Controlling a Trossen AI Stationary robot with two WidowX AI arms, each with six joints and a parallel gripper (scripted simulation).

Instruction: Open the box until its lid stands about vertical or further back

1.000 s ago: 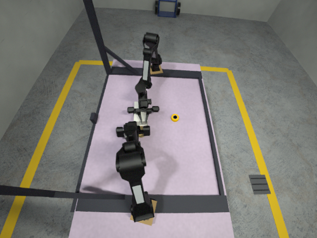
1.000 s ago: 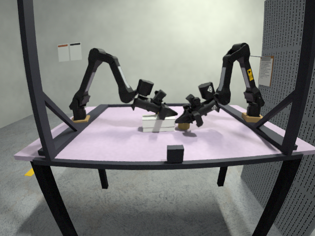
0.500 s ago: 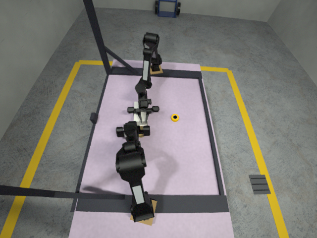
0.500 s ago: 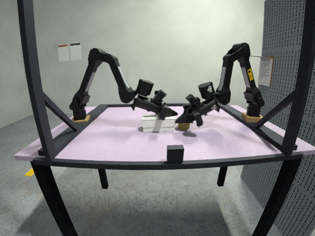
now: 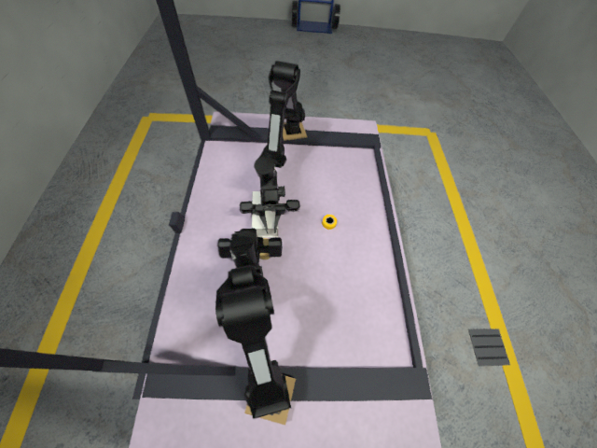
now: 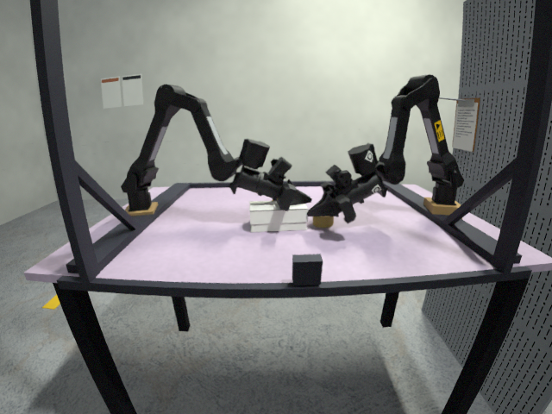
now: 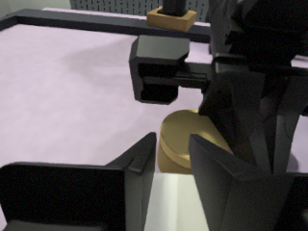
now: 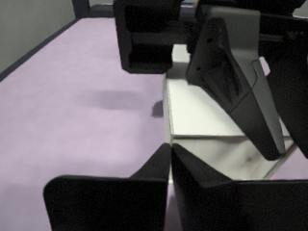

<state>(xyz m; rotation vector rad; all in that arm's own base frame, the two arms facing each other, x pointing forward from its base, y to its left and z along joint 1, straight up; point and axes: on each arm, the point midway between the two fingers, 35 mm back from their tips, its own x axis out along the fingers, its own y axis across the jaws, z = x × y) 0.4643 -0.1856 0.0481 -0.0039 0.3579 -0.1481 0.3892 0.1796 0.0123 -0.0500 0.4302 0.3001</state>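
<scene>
The white box lies 110 mm to the left of my right hand, 10 mm below it and 10 mm ahead of it.
Right now the white box is 60 mm to the left of my left hand, 50 mm behind it and 30 mm below it.
</scene>
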